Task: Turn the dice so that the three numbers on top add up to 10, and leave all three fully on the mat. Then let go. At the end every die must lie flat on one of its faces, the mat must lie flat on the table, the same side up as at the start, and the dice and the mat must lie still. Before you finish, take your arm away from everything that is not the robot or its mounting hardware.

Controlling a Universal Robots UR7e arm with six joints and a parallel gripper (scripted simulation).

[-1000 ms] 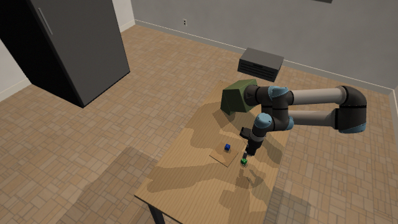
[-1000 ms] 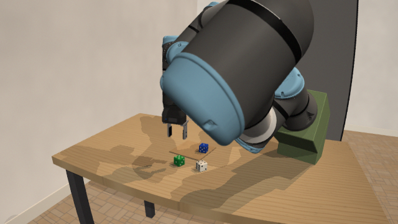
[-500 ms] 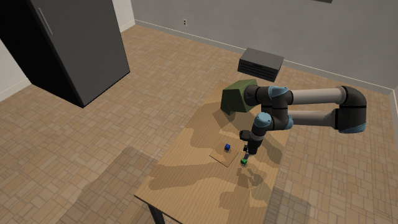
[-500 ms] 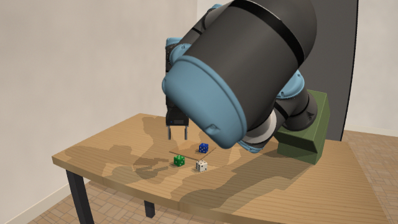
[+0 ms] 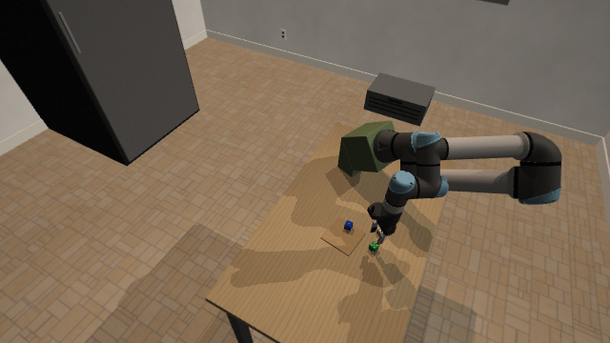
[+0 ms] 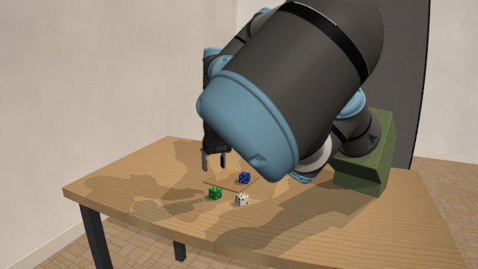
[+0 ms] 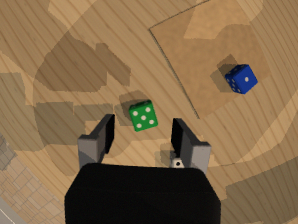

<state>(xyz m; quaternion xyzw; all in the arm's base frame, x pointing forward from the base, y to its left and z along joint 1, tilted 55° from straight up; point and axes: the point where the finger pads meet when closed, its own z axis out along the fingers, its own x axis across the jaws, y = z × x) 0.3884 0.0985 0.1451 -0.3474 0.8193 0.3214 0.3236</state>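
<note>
Now: the green die 10 cm below my hand and 1 cm behind it. From my hand the other things lie so: tan mat 13 cm to the right, 11 cm below, 1 cm ahead; blue die 14 cm to the right, 9 cm below, 3 cm behind; white die 10 cm below, 9 cm behind, 1 cm to the right.
</note>
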